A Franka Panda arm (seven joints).
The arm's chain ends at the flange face. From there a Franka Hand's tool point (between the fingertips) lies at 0.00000 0.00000 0.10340 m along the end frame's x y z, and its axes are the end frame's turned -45 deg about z.
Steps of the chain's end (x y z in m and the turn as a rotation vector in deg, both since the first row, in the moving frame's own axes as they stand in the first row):
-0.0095 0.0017 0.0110 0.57 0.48 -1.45
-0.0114 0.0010 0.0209 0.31 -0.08 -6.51
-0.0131 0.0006 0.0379 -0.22 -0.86 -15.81
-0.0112 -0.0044 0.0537 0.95 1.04 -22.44
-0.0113 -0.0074 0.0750 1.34 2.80 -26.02
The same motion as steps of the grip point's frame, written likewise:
-0.0066 -0.0056 0.0110 0.06 0.74 -1.45
-0.0085 -0.0079 0.0209 0.28 0.16 -6.51
-0.0112 -0.0095 0.0379 0.45 -0.76 -15.81
-0.0023 -0.0114 0.0537 -0.06 1.41 -22.44
0.0028 -0.0126 0.0749 -1.03 2.93 -26.02

